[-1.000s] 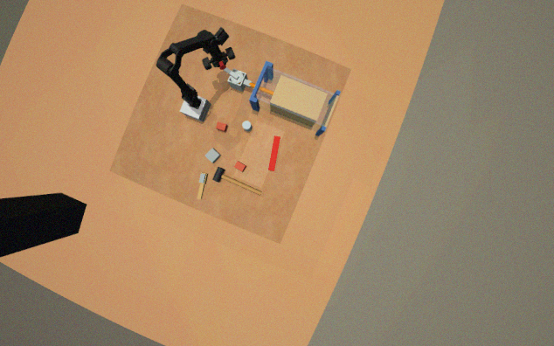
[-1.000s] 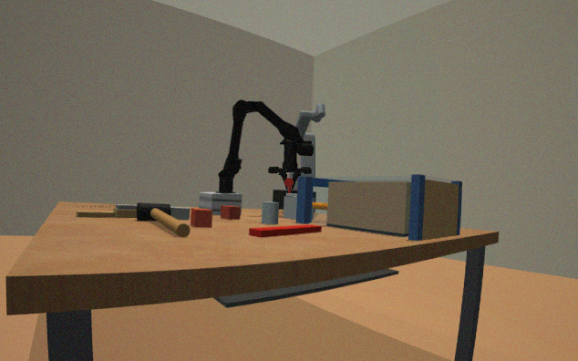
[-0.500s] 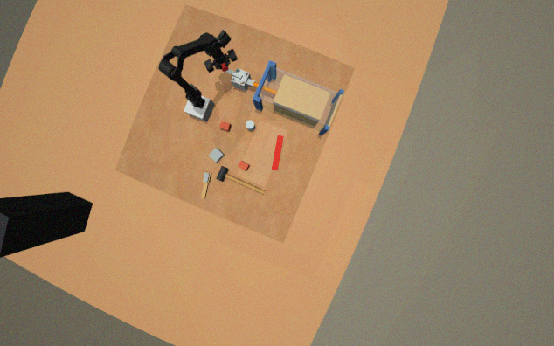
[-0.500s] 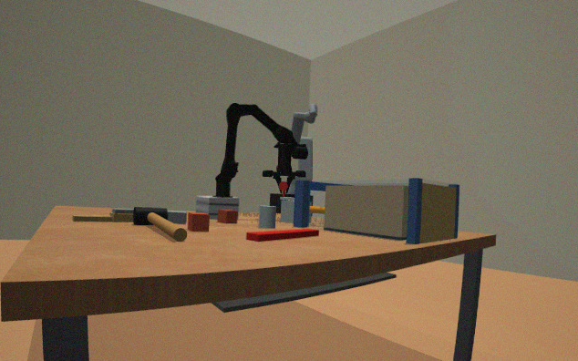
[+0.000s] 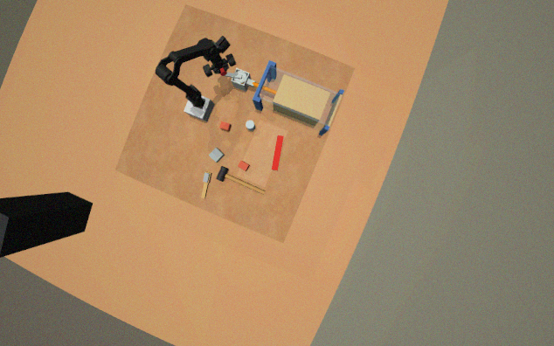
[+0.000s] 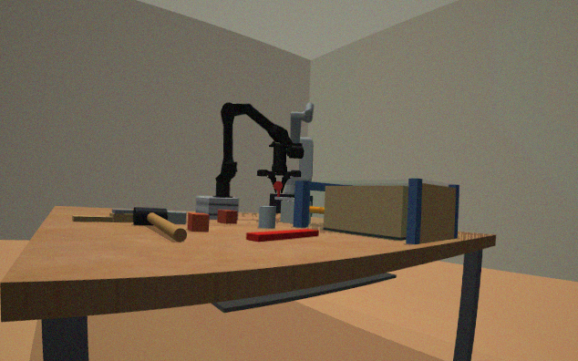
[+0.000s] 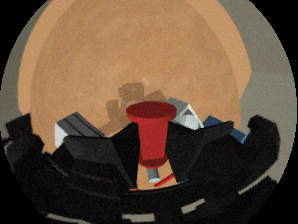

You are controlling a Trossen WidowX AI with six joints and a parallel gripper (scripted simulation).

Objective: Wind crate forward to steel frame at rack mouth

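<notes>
The winch handle lies 4 cm ahead of my gripper tip, 1 cm to the left of it and 1 cm below it. The rest, counted from my gripper tip: red knob: 2 cm above; then clear-panelled cubby: 50 cm ahead, 1 cm to the left; then grey hand winch: 8 cm ahead, 1 cm to the left, 9 cm below.
</notes>
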